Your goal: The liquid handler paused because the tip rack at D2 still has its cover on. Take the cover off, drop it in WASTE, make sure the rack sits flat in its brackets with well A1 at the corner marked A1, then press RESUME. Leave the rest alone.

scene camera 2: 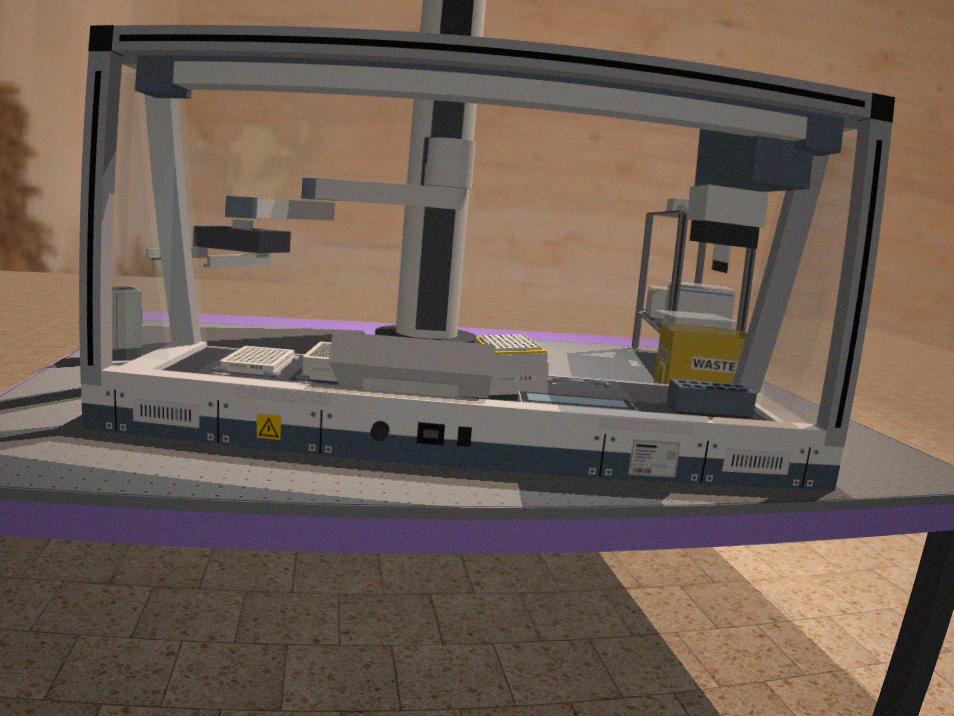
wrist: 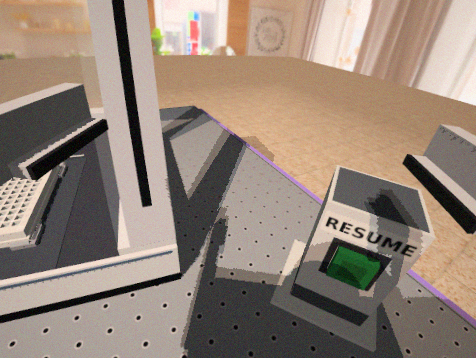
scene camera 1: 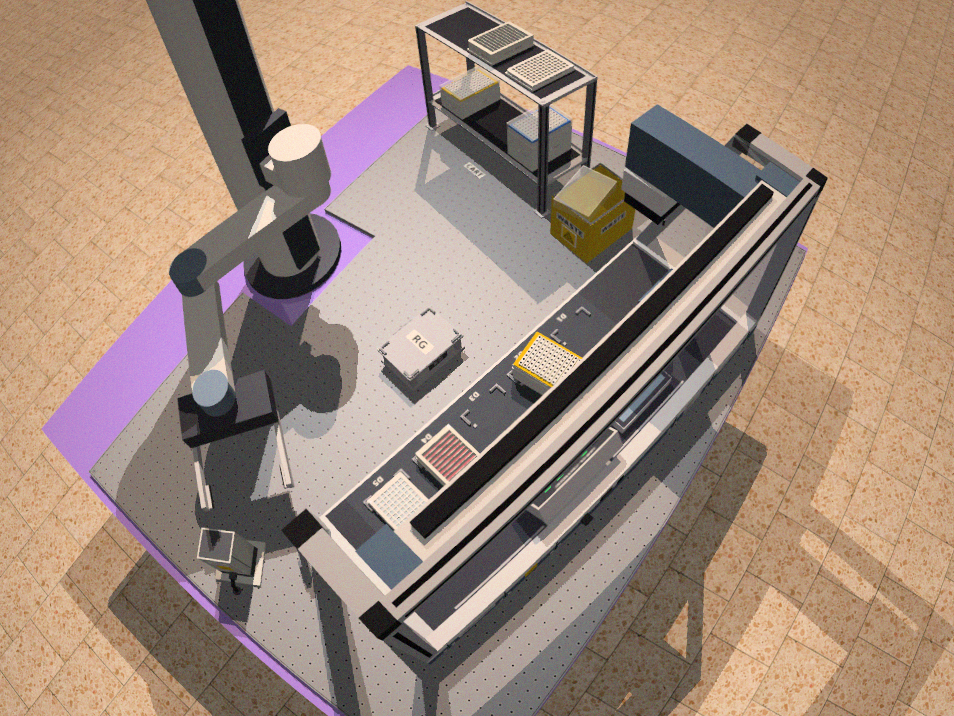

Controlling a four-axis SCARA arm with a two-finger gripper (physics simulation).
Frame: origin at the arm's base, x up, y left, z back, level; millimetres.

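Seen in the pictures: gripper, fingertip midpoint: (wrist: pixel 256 122) (scene camera 1: pixel 247 498); arm's base at its link origin: (scene camera 1: pixel 292 256).
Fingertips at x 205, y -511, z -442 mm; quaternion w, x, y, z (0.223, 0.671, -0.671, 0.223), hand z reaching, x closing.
Pixels of each thing's top centre, then the offset from my fingertips to it. "spot": a spot on its surface instead.
- yellow WASTE bin at its top centre: (scene camera 2: pixel 709 330) (scene camera 1: pixel 595 192) dx -57, dy +953, dz -123 mm
- RESUME box at its top centre: (wrist: pixel 378 194) (scene camera 1: pixel 215 545) (scene camera 2: pixel 120 288) dx -62, dy -109, dz +23 mm
- handler's corner post at a spot on its surface: (wrist: pixel 137 130) spot: dx -39, dy +35, dz -104 mm
- white plate at its top centre: (scene camera 2: pixel 258 355) (scene camera 1: pixel 406 509) dx -126, dy +174, dz -197 mm
- red-striped plate at its top centre: (scene camera 2: pixel 338 351) (scene camera 1: pixel 455 461) dx -109, dy +296, dz -219 mm
- cart at a spot on its surface: (scene camera 1: pixel 543 157) spot: dx +5, dy +928, dz -1 mm
The D2 tip rack (scene camera 1: pixel 547 360) (scene camera 2: pixel 514 343) has a yellow rim and bare white tips, with no cover on it. It looks slightly askew to the deck edge; I cannot tell if it sits flat, and its A1 mark is not readable. A clear cover (scene camera 1: pixel 590 192) (scene camera 2: pixel 693 317) lies in the top of the yellow WASTE bin (scene camera 1: pixel 574 231) (scene camera 2: pixel 701 358). The RESUME box (scene camera 1: pixel 227 551) (wrist: pixel 370 200) shows its green button (wrist: pixel 352 267) facing the wrist view. My gripper (scene camera 1: pixel 246 494) (scene camera 2: pixel 177 258) (wrist: pixel 256 122) is open and empty, raised beside the box on its robot side.
The handler's corner post (wrist: pixel 137 130) stands left of the RESUME box, with a white plate (scene camera 1: pixel 399 499) (wrist: pixel 17 207) at D5 and a red-striped plate (scene camera 1: pixel 448 454) at D4. The RG stand (scene camera 1: pixel 419 346) is mid-table. The cart (scene camera 1: pixel 543 157) and a gantry beam (scene camera 1: pixel 601 350) are farther off.
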